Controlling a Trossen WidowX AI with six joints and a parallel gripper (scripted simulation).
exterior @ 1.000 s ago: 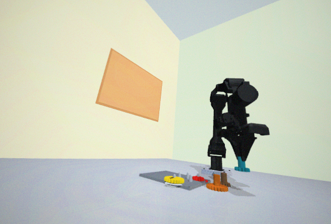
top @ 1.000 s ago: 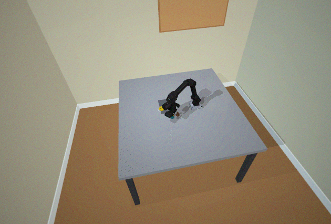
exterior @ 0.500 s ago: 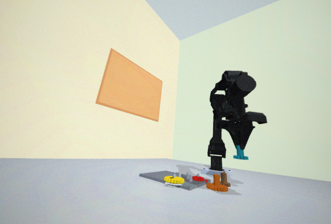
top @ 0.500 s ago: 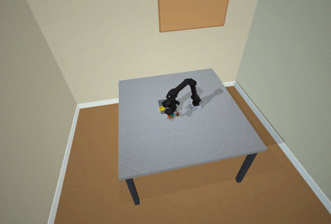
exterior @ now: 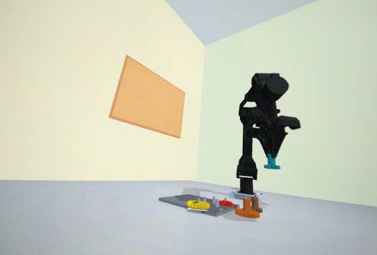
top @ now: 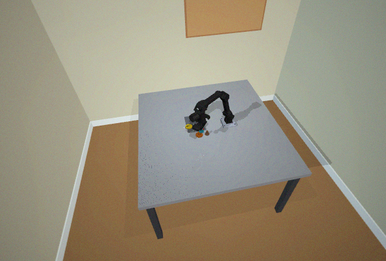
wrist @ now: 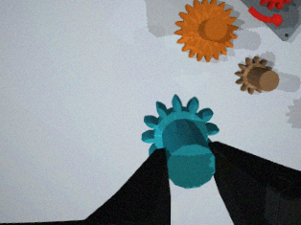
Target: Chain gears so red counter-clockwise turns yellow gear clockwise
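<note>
My gripper tip is now 30 mm past the red gear, 150 mm to the left of it and 140 mm above it. Round my gripper tip: teal gear 10 mm below; brown gear 70 mm behind, 70 mm to the right, 140 mm below; orange gear 70 mm to the right, 140 mm below.
</note>
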